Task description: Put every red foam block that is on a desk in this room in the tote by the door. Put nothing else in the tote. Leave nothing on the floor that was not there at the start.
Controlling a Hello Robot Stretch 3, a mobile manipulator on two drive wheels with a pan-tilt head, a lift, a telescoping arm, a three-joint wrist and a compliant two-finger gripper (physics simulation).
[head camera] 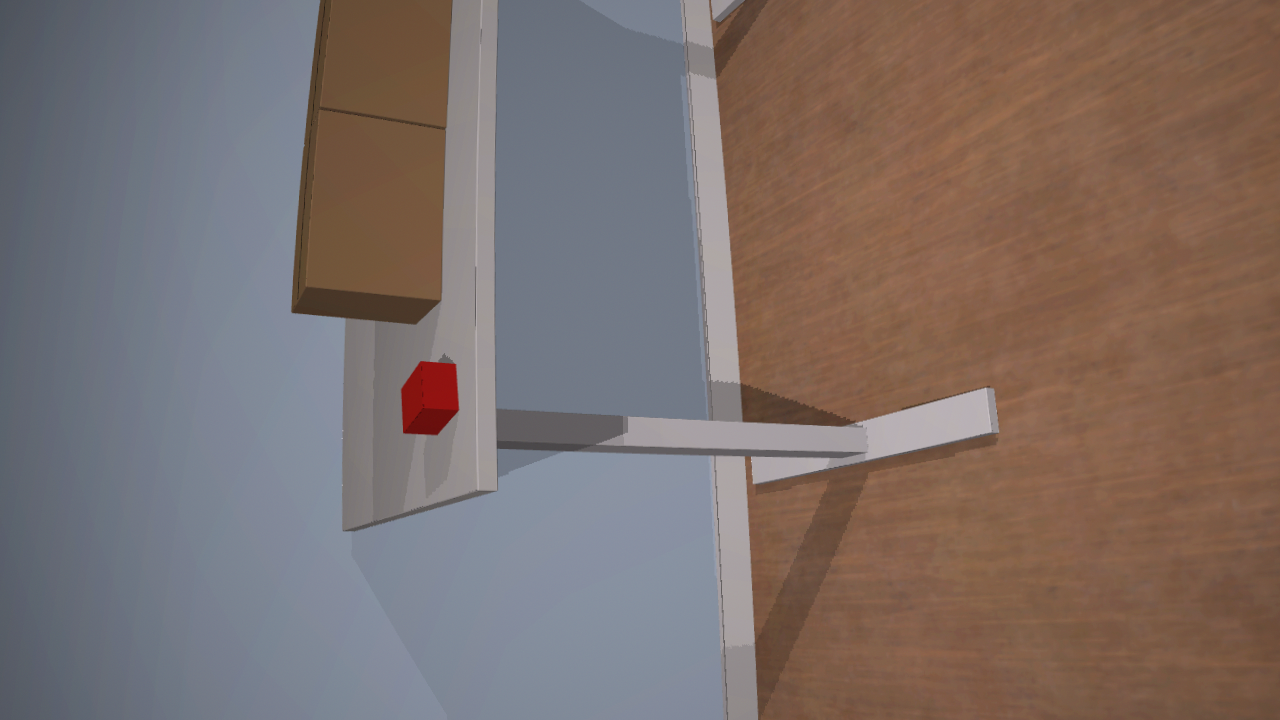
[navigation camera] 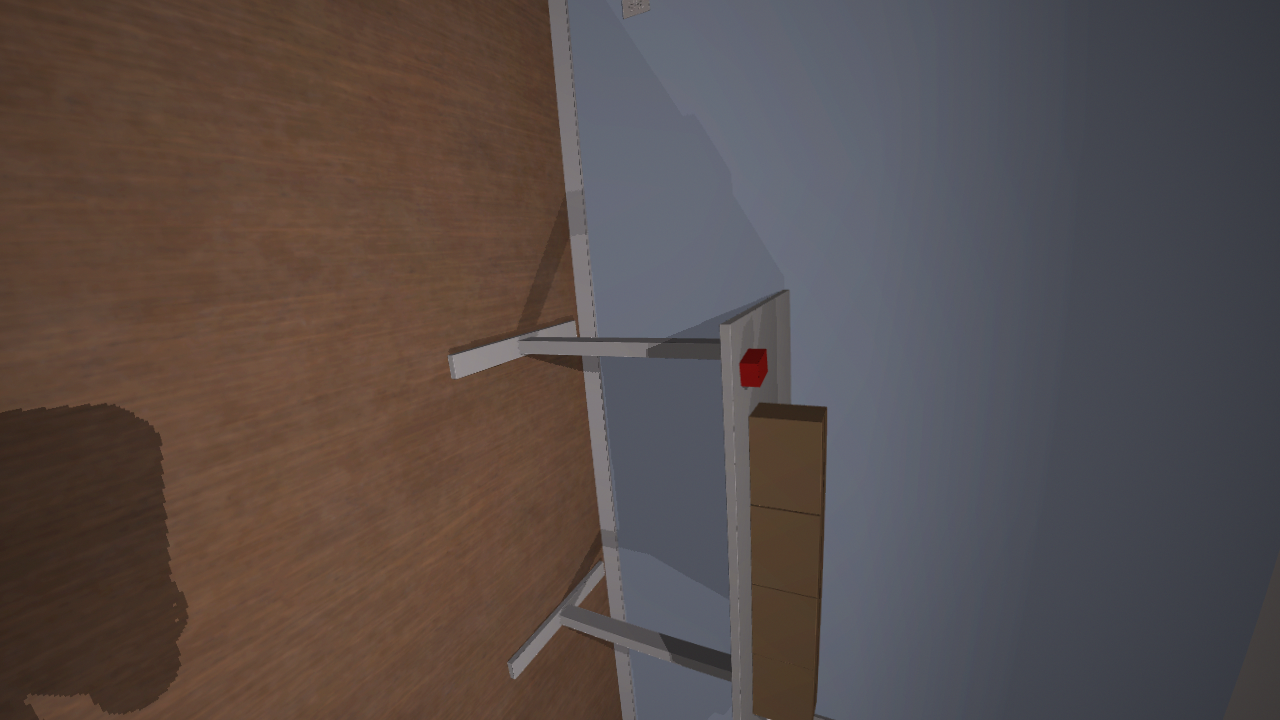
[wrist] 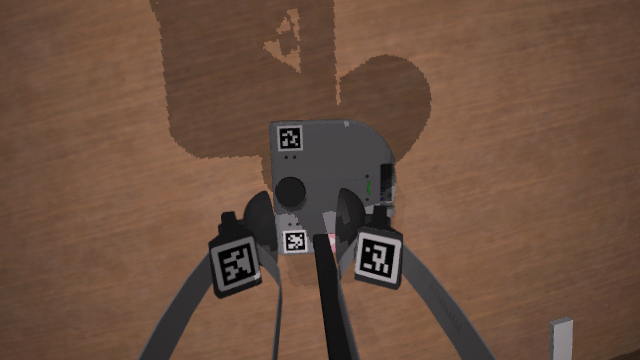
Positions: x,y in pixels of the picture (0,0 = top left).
Scene:
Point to the gripper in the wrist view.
304,215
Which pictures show the red foam block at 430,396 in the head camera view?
The head camera view and the navigation camera view only.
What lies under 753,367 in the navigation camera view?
A red foam block.

